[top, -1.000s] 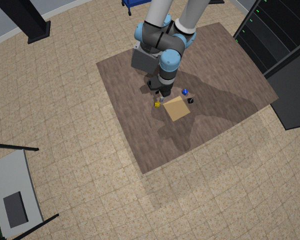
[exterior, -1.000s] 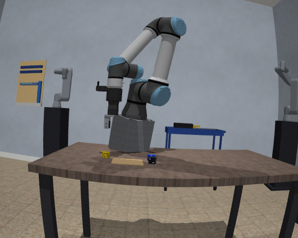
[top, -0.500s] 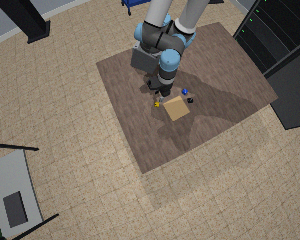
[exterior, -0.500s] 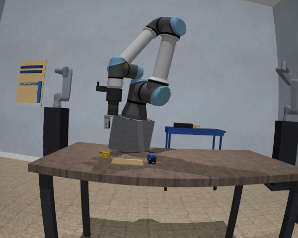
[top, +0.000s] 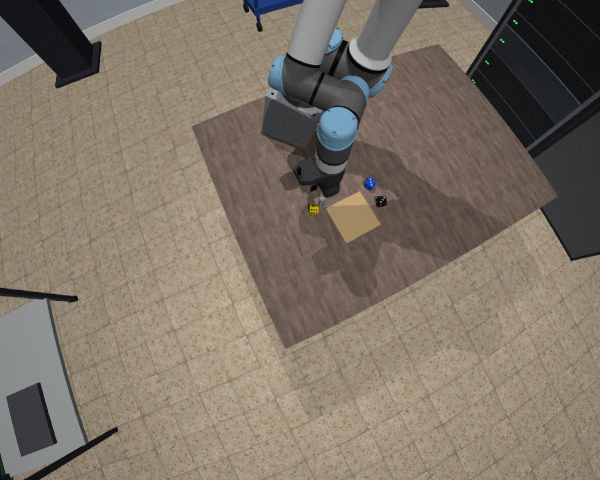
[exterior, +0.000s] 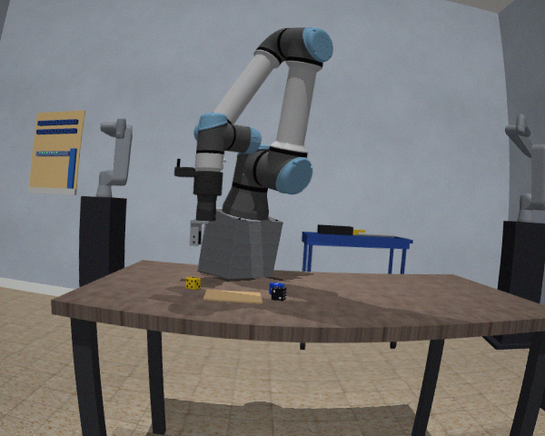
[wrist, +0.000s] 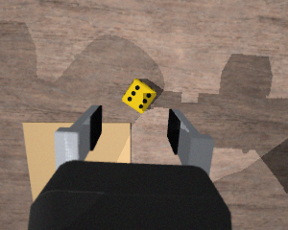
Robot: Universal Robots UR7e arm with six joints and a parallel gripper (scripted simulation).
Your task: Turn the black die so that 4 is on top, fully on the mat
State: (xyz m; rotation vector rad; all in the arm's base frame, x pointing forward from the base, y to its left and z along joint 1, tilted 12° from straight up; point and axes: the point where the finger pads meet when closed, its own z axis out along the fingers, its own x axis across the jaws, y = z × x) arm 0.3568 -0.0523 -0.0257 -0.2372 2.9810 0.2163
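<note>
My hand is 120 mm above the yellow die. Round my hand: blue die (40 mm behind, 210 mm to the left, 120 mm below); then black die (30 mm ahead, 230 mm to the left, 120 mm below); then tan mat (50 mm ahead, 120 mm to the left, 130 mm below).
</note>
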